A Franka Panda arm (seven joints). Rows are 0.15 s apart.
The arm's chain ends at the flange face. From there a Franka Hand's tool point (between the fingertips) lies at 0.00 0.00 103.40 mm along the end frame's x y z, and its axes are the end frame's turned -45 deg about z.
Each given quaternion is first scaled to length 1.
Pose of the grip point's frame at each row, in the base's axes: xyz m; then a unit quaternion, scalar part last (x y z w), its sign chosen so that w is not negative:
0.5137 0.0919 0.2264 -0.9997 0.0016 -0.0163 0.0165
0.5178 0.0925 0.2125 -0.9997 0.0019 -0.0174 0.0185
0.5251 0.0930 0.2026 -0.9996 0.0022 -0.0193 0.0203
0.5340 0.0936 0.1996 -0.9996 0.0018 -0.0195 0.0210
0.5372 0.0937 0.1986 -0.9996 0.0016 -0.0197 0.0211
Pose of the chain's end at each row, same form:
0.5103 0.0885 0.3297 -0.9230 0.3841 -0.0087 0.0215
0.5142 0.0887 0.3158 -0.9229 0.3843 -0.0090 0.0237
0.5211 0.0888 0.3058 -0.9227 0.3846 -0.0101 0.0261
0.5300 0.0893 0.3028 -0.9228 0.3842 -0.0100 0.0269
0.5331 0.0893 0.3018 -0.9229 0.3840 -0.0101 0.0270

